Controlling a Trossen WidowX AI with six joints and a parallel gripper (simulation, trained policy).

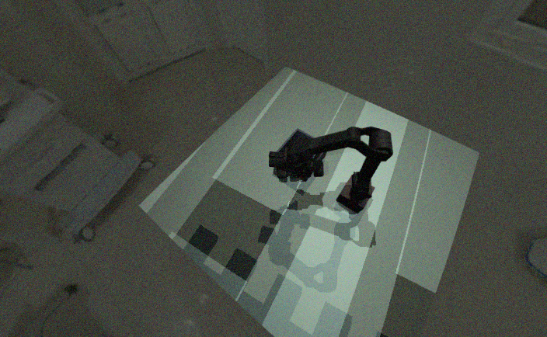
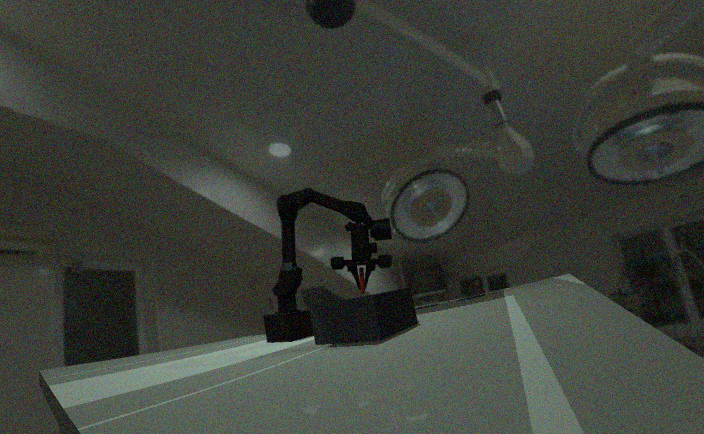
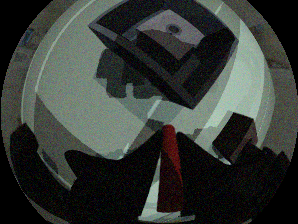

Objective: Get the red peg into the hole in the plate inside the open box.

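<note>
Now: the pale plate 10 cm ahead of my gripper tip, 12 cm to the right of it and 7 cm below it. Round my gripper tip: dark box 10 cm ahead, 12 cm to the right, 9 cm below; red peg 1 cm to the left, 3 cm above.
</note>
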